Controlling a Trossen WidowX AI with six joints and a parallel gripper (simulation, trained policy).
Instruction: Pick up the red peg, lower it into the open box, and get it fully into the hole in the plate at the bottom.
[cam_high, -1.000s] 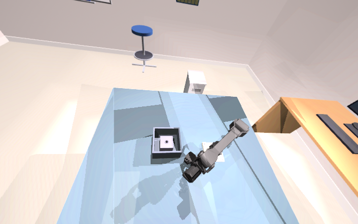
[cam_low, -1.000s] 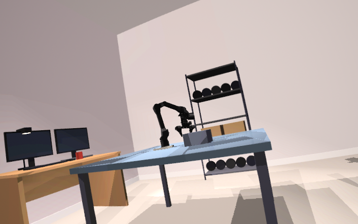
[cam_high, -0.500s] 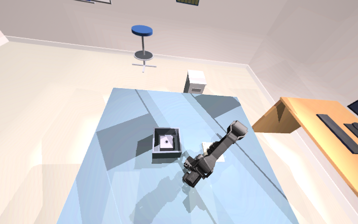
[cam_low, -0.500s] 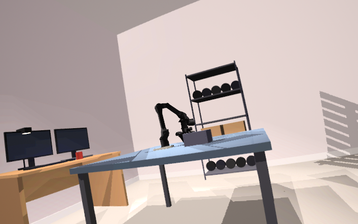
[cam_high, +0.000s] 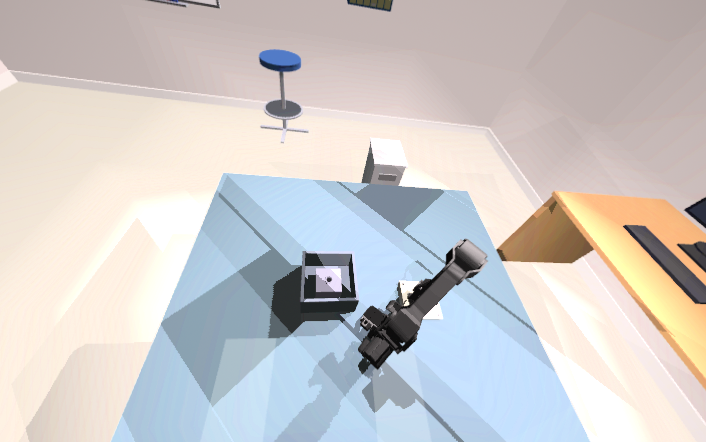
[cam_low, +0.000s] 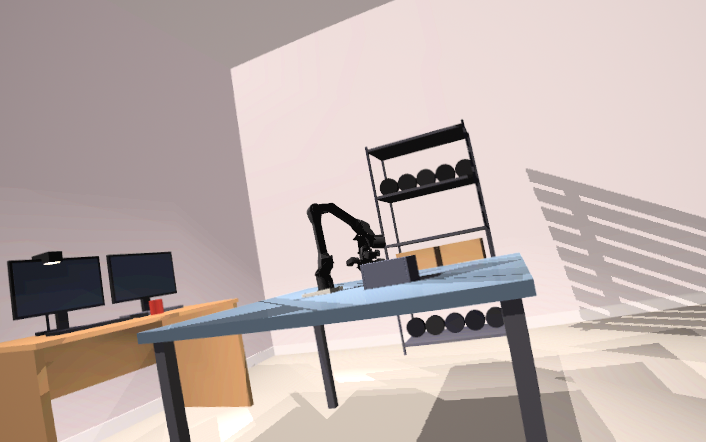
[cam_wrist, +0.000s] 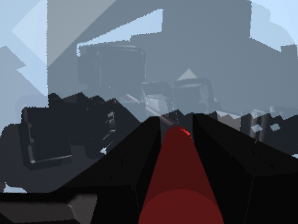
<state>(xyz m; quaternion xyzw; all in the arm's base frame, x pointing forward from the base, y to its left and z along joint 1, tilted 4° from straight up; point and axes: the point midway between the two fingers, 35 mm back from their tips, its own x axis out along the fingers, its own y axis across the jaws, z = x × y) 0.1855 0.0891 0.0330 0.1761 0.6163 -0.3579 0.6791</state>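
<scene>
Now: the plate 18 cm to the right of my gripper tip, 14 cm ahead of it and 2 cm above it. Round my gripper tip: grey box (18 cm to the right, 14 cm ahead, 1 cm above); then red peg (2 cm above, 1 cm to the left).
</scene>
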